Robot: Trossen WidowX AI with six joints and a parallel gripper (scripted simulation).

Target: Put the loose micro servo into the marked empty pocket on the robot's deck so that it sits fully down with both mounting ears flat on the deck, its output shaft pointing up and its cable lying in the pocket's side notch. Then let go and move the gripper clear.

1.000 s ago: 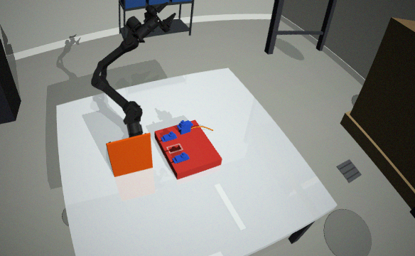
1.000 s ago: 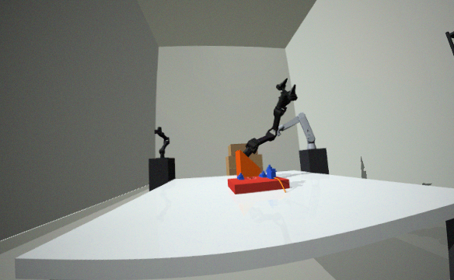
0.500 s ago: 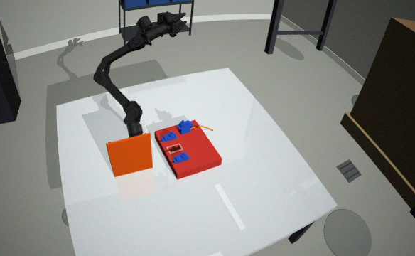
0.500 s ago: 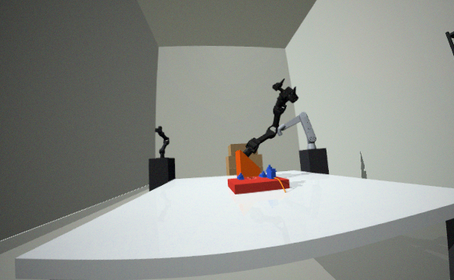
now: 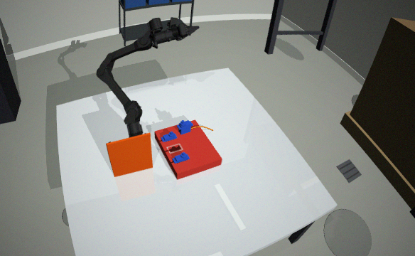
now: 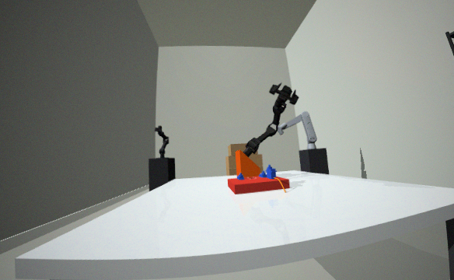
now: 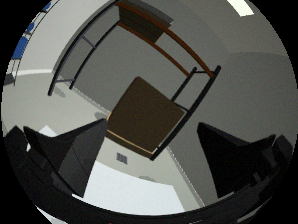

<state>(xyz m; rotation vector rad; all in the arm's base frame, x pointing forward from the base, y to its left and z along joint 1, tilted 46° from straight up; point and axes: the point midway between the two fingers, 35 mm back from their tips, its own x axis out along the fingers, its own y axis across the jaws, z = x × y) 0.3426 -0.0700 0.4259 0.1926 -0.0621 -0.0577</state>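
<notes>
Now: the red deck 560 mm below my gripper tip, 220 mm to the right of it and 40 mm behind it.
</notes>
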